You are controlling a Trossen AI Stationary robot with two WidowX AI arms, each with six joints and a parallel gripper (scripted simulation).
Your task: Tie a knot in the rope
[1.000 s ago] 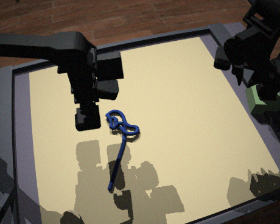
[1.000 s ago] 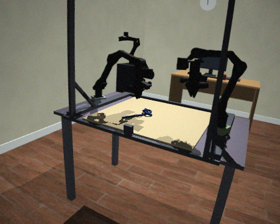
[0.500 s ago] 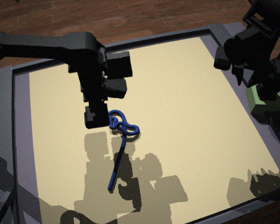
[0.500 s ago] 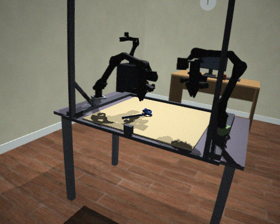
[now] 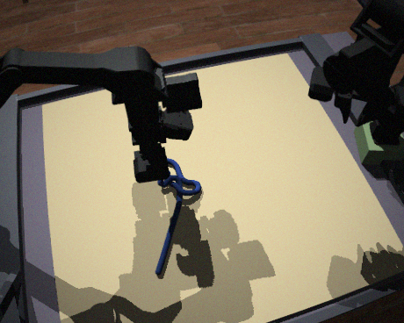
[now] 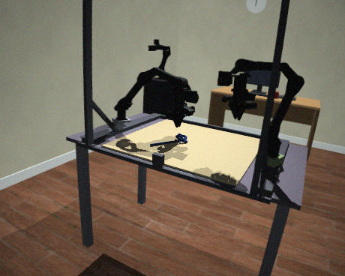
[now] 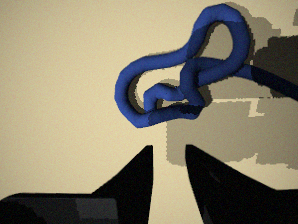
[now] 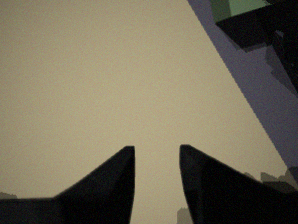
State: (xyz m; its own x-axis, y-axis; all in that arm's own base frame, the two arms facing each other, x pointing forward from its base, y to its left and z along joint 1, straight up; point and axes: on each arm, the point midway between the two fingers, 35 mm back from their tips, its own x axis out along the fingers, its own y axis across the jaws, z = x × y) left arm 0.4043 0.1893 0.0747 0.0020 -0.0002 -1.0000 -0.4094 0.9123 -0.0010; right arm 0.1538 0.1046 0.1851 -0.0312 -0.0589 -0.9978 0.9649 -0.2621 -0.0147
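Right now the tan mat is 110 mm to the right of my left hand, 100 mm below it and 20 mm behind it.
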